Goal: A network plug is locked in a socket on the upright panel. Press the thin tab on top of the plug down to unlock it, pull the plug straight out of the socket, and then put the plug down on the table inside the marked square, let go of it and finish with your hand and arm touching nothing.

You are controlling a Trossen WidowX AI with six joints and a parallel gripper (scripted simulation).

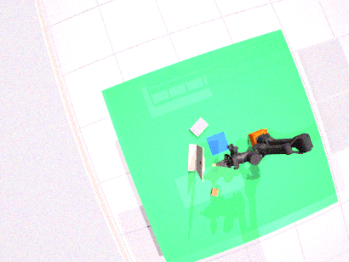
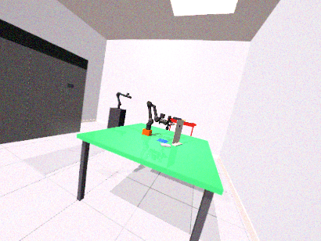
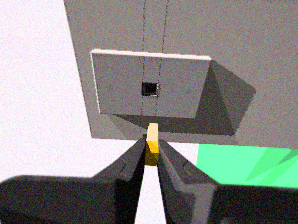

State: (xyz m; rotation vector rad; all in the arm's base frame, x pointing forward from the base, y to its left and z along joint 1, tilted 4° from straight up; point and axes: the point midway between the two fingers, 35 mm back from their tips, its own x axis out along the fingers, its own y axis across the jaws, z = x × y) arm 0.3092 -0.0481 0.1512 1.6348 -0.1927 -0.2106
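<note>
Now: gripper tip 100 mm past the blue marked square, 60 mm to the left of it and 230 mm above it. Also, from my gripper tip: brown block: 70 mm ahead, 200 mm to the left, 210 mm below; then yellow network plug: right at my gripper tip; then upright panel: 70 mm ahead, 50 mm to the right, 90 mm below.
</note>
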